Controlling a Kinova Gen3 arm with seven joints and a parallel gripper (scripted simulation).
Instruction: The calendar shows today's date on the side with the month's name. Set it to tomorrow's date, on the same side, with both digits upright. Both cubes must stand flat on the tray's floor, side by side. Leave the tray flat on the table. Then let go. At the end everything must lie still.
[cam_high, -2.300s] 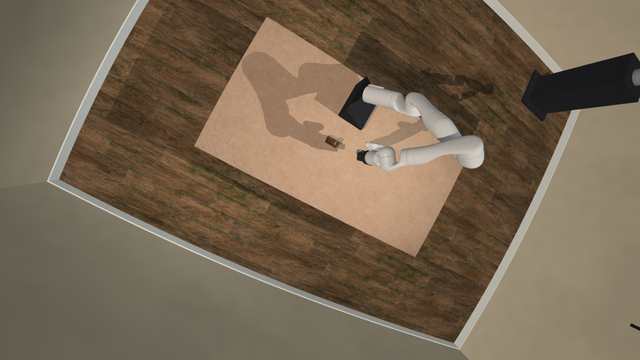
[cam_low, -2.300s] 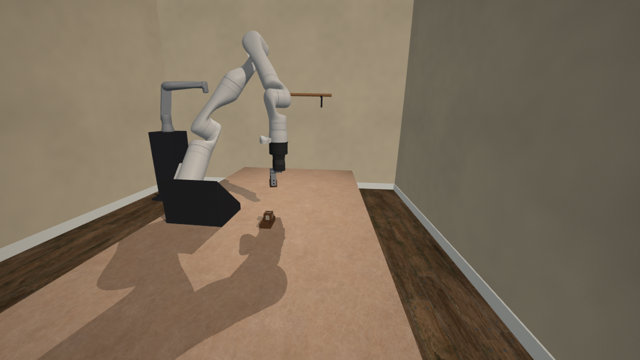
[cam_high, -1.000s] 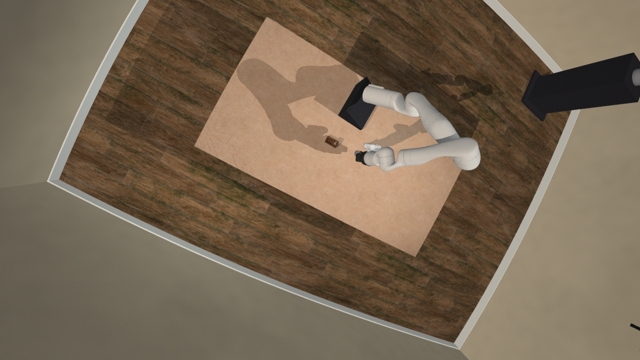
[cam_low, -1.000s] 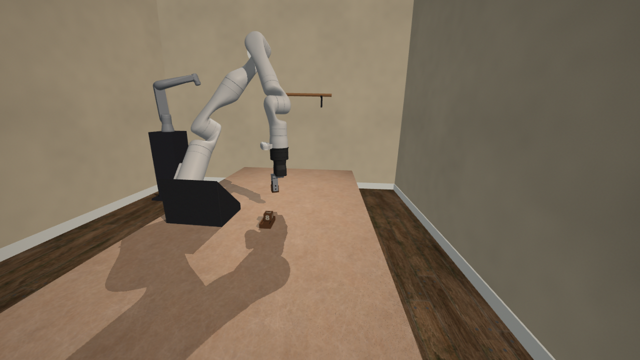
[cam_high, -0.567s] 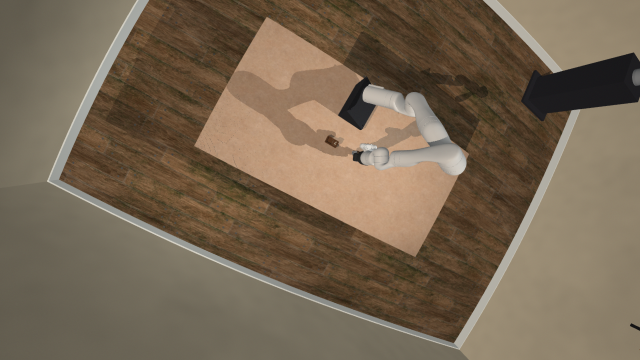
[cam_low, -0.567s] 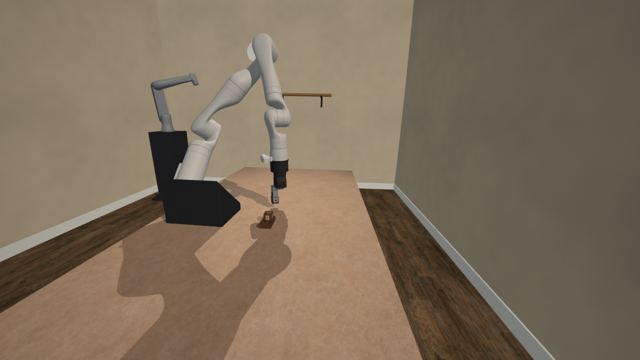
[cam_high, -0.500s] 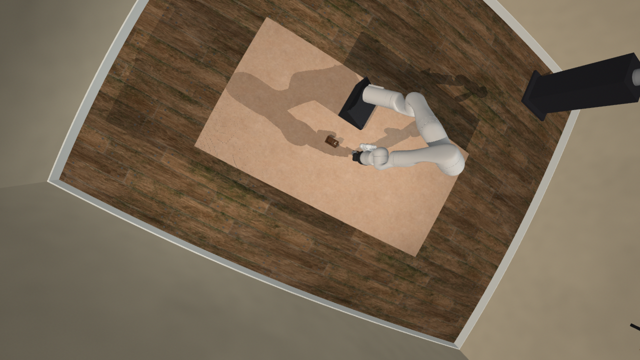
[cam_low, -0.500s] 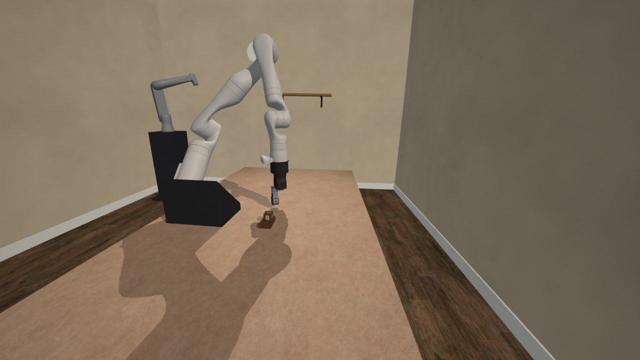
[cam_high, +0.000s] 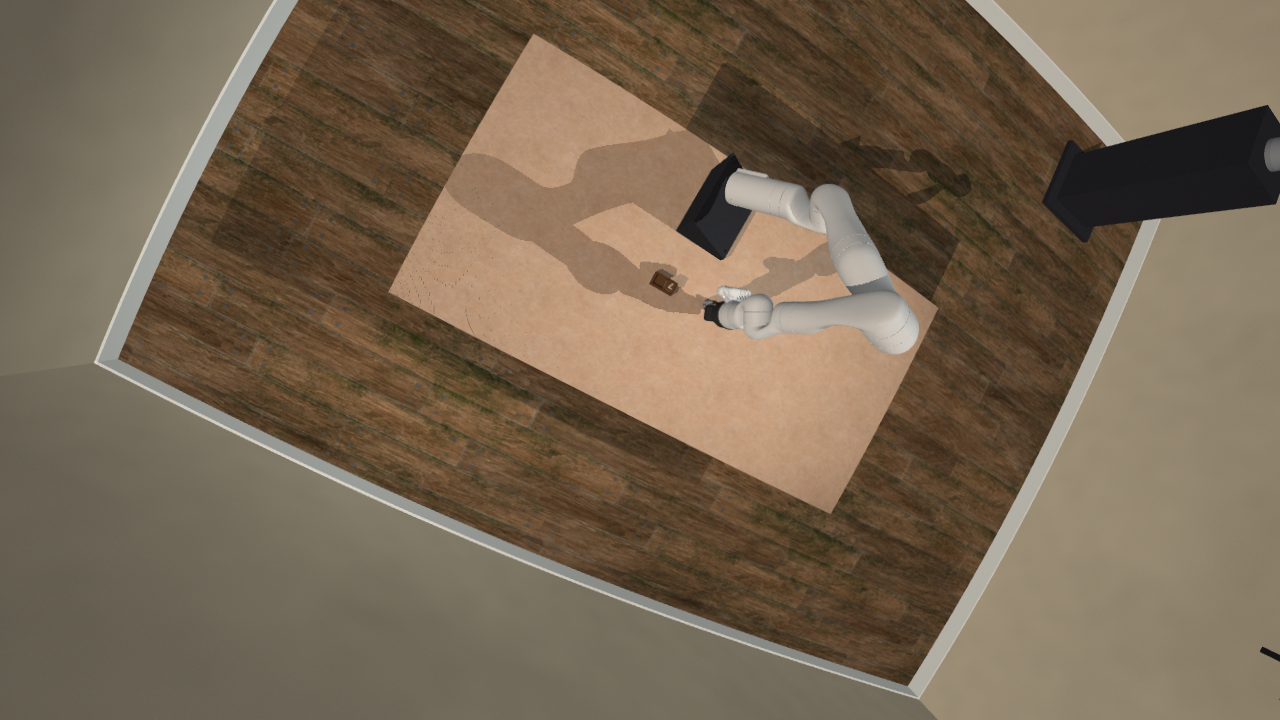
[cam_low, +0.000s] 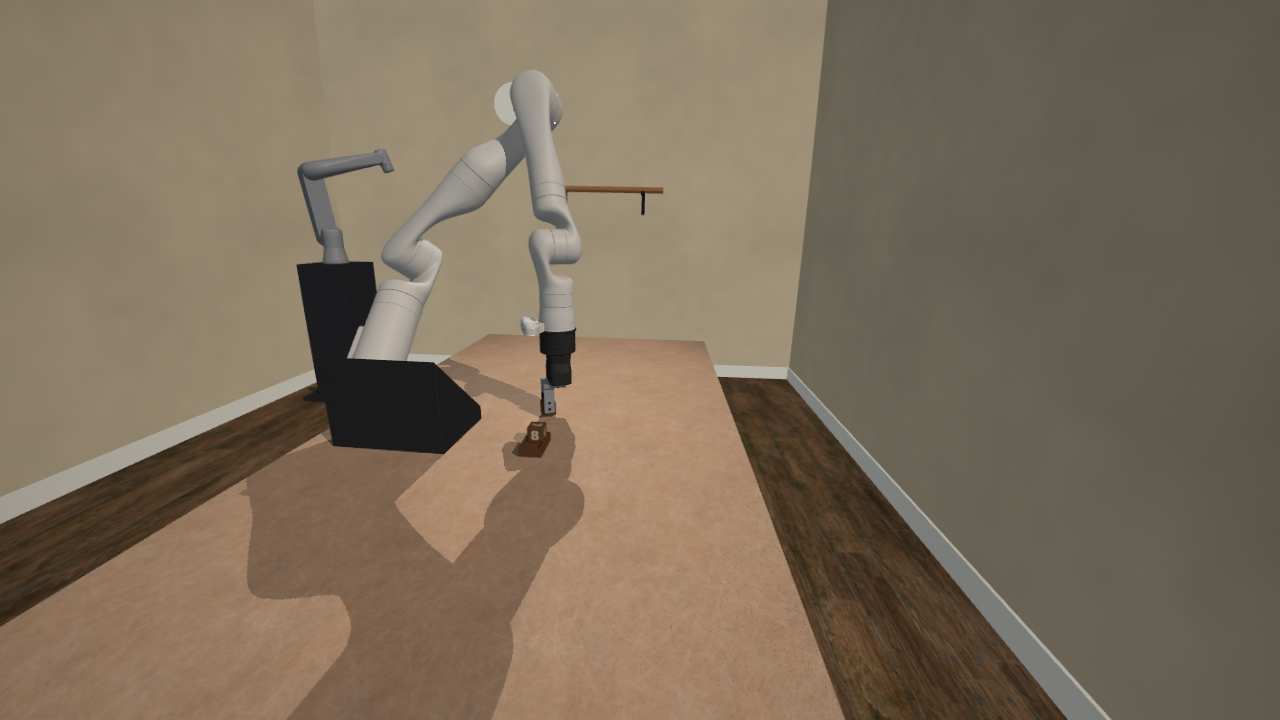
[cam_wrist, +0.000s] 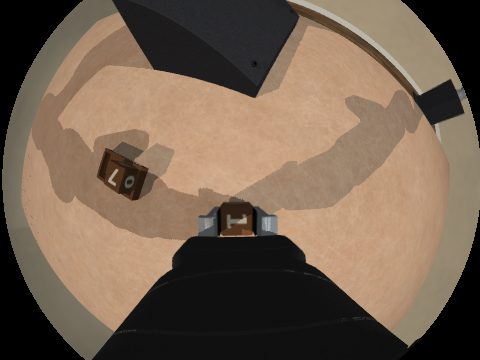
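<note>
Now: the brown cube 1 cm below my hand. The rest, counted from my hand: dark wooden tray (1 cm ahead, 16 cm to the right, 2 cm below).
</note>
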